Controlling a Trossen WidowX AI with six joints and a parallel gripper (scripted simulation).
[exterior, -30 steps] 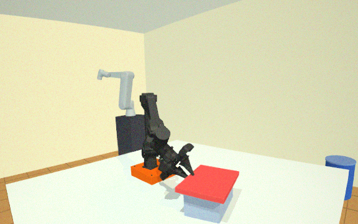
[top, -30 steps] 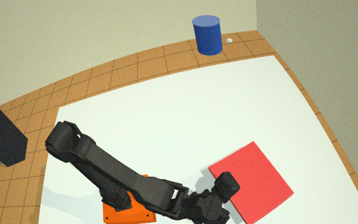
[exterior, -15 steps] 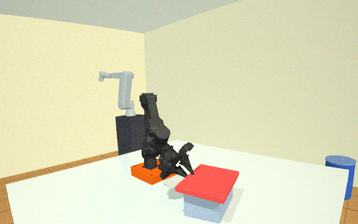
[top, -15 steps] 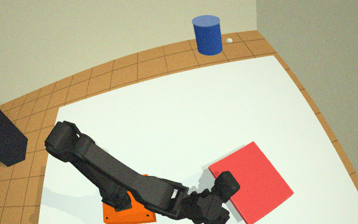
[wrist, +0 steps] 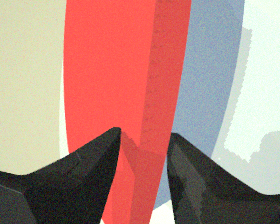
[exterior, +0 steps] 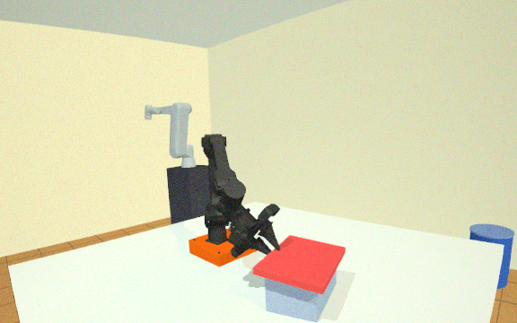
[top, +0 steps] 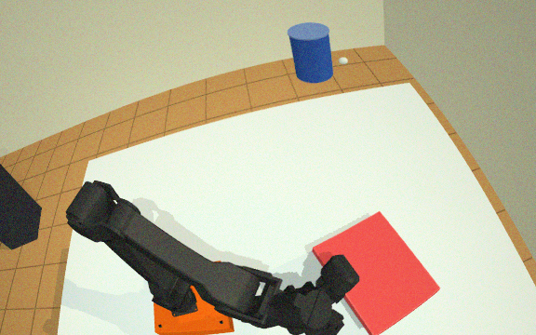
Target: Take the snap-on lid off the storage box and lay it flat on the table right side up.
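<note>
Right now the red lid is 80 mm ahead of my gripper tip and 10 mm to the left of it. Also, from my gripper tip: storage box: 80 mm ahead, 60 mm below, 10 mm to the left.
</note>
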